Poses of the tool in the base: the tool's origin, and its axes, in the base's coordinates. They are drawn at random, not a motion.
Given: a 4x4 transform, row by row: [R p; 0 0 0 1], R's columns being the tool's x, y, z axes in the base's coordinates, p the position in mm. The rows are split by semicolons.
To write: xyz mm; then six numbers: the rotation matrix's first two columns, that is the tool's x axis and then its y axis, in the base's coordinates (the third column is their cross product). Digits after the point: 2 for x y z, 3 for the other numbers.
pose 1, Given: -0.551, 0.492, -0.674, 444.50; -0.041, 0.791, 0.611, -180.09; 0.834, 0.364, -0.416, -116.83; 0, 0, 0, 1
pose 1, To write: 444.50, -180.09, -116.83, -0.551, -0.041, 0.834, 0.492, 0.791, 0.364
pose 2, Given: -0.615, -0.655, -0.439, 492.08; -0.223, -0.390, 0.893, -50.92; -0.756, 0.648, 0.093, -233.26; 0, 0, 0, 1
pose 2, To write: 492.08, -50.92, -233.26, -0.615, -0.223, -0.756, -0.655, -0.390, 0.648
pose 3, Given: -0.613, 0.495, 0.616, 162.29; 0.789, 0.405, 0.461, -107.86; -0.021, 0.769, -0.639, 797.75; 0, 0, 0, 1
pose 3, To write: 162.29, -107.86, 797.75, -0.613, 0.789, -0.021, 0.495, 0.405, 0.769
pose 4, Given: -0.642, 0.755, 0.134, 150.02; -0.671, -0.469, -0.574, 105.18; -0.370, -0.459, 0.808, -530.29; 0, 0, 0, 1
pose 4, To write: 150.02, 105.18, -530.29, -0.642, -0.671, -0.370, 0.755, -0.469, -0.459
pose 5, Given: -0.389, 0.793, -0.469, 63.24; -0.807, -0.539, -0.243, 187.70; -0.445, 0.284, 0.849, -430.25; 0, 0, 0, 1
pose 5, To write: 63.24, 187.70, -430.25, -0.389, -0.807, -0.445, 0.793, -0.539, 0.284
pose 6, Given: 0.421, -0.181, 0.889, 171.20; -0.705, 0.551, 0.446, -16.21; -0.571, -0.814, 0.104, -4.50; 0, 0, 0, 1
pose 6, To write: 171.20, -16.21, -4.50, 0.421, -0.705, -0.571, -0.181, 0.551, -0.814
